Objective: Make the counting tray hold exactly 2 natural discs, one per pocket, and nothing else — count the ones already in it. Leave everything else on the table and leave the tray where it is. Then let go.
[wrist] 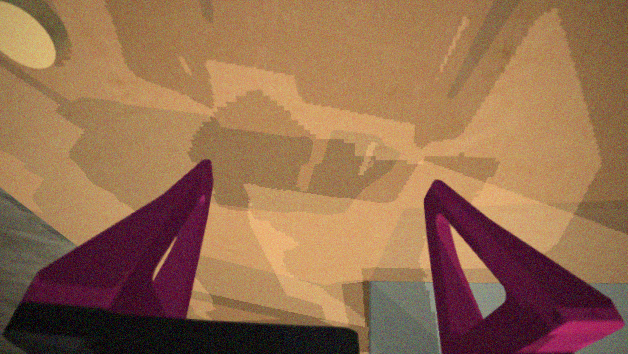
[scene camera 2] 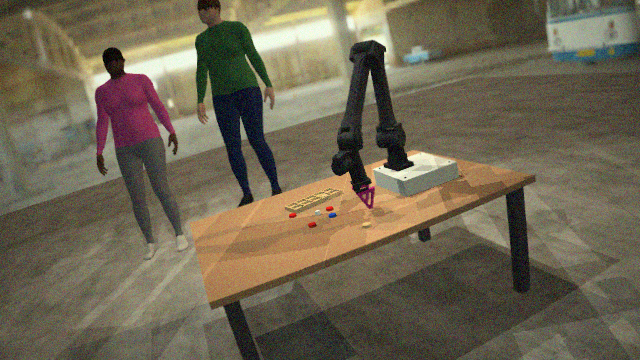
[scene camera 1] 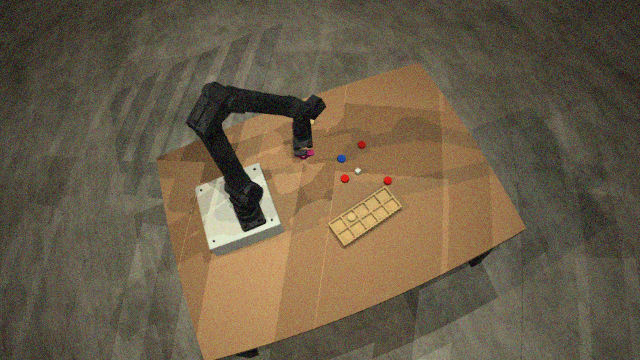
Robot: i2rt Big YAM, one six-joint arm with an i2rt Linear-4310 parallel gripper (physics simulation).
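The counting tray is a light wooden tray with two rows of pockets. One natural disc sits in a pocket of the row nearer the coloured discs, close to the tray's left end in scene camera 1. Another natural disc lies on the table, partly hidden by the arm in scene camera 1 and cut by the upper left corner of the wrist view. My gripper is open and empty above the table, apart from that loose disc.
Red discs, a blue disc and a small white piece lie between the gripper and the tray. The arm's white base box stands on the table. Two people stand beyond the table.
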